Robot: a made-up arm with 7 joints.
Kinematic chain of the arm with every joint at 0, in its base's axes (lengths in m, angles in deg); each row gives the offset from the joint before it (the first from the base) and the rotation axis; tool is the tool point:
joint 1: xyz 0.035 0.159 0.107 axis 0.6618 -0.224 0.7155
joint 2: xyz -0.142 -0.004 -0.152 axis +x
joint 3: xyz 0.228 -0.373 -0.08 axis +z
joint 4: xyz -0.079 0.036 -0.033 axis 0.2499 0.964 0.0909
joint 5: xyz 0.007 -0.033 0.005 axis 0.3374 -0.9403 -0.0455
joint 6: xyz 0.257 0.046 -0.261 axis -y
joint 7: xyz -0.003 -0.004 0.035 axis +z
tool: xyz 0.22 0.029 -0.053
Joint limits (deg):
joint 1: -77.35..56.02
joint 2: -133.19..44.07
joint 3: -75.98..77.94
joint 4: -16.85..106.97
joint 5: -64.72..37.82
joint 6: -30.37..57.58
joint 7: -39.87..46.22
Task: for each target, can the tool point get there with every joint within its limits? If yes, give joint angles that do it. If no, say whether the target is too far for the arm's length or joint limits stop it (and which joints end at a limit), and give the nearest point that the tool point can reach.
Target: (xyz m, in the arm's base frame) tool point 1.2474 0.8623 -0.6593
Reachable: no: too far | nearest point 0.6988 0.5644 -0.4818 | short by 0.649 m
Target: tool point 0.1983 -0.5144 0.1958
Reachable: yes | joints -7.08 -73.89 61.77 2.46 -51.06 19.30 -26.23
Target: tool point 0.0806 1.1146 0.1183
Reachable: no: joint limits stop it (at a limit: joint 2, joint 4, joint 5, joint 6) | nearest point 0.1059 0.9637 0.1513 | short by 0.157 m
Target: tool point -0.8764 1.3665 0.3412
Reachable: no: too far | nearest point -0.3392 0.7727 0.3631 | short by 0.801 m
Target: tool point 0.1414 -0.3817 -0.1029
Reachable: yes | joints 7.99 -82.10 -55.01 57.15 -38.64 27.24 1.65
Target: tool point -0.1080 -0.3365 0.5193
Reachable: yes | joints -56.75 -74.15 -12.24 61.20 18.86 32.37 -31.09
